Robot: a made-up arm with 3 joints. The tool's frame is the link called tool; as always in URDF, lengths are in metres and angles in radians. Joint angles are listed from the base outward.
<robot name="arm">
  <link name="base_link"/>
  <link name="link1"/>
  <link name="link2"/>
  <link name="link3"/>
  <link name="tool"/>
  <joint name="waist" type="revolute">
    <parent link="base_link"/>
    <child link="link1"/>
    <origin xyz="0 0 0.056"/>
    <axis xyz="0 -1 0"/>
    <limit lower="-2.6" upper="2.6"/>
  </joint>
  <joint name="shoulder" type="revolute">
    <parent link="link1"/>
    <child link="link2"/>
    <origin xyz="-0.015 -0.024 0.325"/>
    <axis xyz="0 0 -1"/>
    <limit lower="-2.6" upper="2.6"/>
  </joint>
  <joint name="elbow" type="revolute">
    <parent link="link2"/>
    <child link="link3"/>
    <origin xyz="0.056 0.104 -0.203"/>
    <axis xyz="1 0 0"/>
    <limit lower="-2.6" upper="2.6"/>
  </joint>
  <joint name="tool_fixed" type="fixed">
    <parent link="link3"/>
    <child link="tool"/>
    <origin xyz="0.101 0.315 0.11"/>
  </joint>
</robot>
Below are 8 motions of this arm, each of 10 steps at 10 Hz.
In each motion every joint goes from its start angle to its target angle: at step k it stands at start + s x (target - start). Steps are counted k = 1, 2, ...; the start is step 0. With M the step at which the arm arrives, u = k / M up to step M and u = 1 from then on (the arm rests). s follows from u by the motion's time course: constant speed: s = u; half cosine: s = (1 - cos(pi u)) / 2; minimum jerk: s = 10 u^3 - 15 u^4 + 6 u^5.
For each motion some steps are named. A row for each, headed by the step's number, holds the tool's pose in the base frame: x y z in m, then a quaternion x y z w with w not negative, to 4 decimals.
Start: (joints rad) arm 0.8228 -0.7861 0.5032
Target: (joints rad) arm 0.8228 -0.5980 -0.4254
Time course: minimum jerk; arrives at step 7
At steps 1, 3, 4, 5, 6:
1: -0.3615 0.3224 0.2036 0.0541 -0.2758 0.4273 0.8593
3: -0.3134 0.3786 0.1317 -0.0706 -0.3473 0.3507 0.8668
4: -0.2565 0.4087 0.0813 -0.1671 -0.3901 0.2840 0.8598
5: -0.1981 0.4225 0.0439 -0.2481 -0.4174 0.2237 0.8451
6: -0.1634 0.4249 0.0260 -0.2917 -0.4287 0.1898 0.8337

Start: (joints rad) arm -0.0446 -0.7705 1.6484
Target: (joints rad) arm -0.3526 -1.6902 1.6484
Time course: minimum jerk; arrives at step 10
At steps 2, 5, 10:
2: 0.1402 0.0707 0.4756 0.6808 0.3131 0.2508 0.6129
5: 0.1488 0.1139 0.4621 0.6353 0.4765 0.3306 0.5099
10: 0.1440 0.1355 0.4585 0.5687 0.6196 0.4147 0.3474

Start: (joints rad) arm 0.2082 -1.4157 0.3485
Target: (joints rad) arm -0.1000 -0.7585 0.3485
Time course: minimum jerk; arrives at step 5
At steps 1, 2, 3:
1: -0.3975 0.1997 0.3185 0.0737 0.0374 0.6359 0.7673
2: -0.3328 0.2517 0.3541 0.1117 0.0535 0.5660 0.8151
3: -0.2236 0.3110 0.3894 0.1540 0.0815 0.4577 0.8719

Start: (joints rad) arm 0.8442 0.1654 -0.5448
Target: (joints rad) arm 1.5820 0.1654 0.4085
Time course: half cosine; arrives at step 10
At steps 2, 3, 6, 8, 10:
2: 0.0635 0.3796 0.2741 -0.1656 -0.4121 -0.1712 0.8795
3: 0.0162 0.3818 0.2979 -0.1128 -0.4564 -0.1540 0.8691
6: -0.1990 0.3539 0.3190 0.0819 -0.6159 -0.0407 0.7825
8: -0.3124 0.3140 0.2755 0.1706 -0.6844 0.0487 0.7072
10: -0.3503 0.2948 0.2495 0.1996 -0.7057 0.0869 0.6743

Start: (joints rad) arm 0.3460 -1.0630 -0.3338
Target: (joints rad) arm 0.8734 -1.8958 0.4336
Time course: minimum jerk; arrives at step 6
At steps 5, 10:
5: -0.5218 0.0243 -0.0141 -0.2168 -0.0941 0.7660 0.5978
10: -0.5224 0.0151 -0.0161 -0.2218 -0.0827 0.7718 0.5902

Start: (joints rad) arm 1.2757 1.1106 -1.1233
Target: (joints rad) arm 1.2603 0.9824 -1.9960
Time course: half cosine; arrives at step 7
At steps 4, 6, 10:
4: 0.2597 -0.0631 0.2109 -0.3192 -0.0548 -0.6482 0.6892
6: 0.2456 -0.1064 0.1300 -0.4324 0.0269 -0.6446 0.6299
10: 0.2412 -0.1134 0.1193 -0.4481 0.0387 -0.6432 0.6197

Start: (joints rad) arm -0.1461 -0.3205 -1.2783
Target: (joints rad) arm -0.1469 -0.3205 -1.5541
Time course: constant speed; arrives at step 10
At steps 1, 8, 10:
1: 0.0190 0.3032 -0.1017 -0.5889 -0.0394 0.1702 0.7891
8: 0.0320 0.2498 -0.1350 -0.6622 -0.0554 0.1658 0.7287
10: 0.0363 0.2335 -0.1426 -0.6820 -0.0599 0.1643 0.7102

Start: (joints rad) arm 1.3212 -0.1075 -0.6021
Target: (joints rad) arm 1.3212 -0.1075 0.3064
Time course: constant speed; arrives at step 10
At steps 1, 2, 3, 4, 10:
1: -0.0384 0.4229 0.1635 -0.2313 -0.6035 -0.1139 0.7545
2: -0.0677 0.4268 0.1705 -0.1968 -0.6081 -0.0864 0.7643
3: -0.0970 0.4280 0.1779 -0.1619 -0.6114 -0.0587 0.7724
4: -0.1263 0.4264 0.1855 -0.1266 -0.6134 -0.0308 0.7789
10: -0.2869 0.3619 0.2336 0.0877 -0.5991 0.1354 0.7843

